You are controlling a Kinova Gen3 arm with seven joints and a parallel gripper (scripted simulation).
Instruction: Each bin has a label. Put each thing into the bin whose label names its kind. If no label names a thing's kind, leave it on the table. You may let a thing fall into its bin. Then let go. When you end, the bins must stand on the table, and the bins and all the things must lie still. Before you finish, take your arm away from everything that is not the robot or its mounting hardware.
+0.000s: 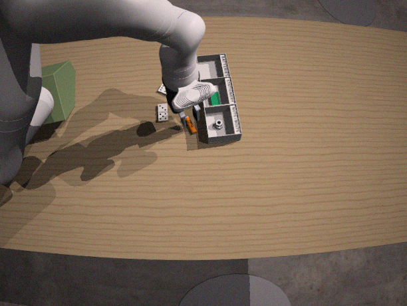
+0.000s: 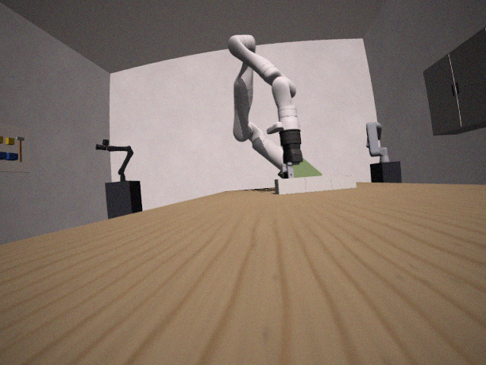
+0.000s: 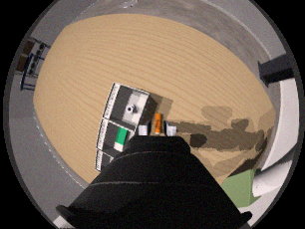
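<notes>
The orange battery is 50 mm below my hand. Round my hand: green block (80 mm ahead, 70 mm to the left, 40 mm below).
</notes>
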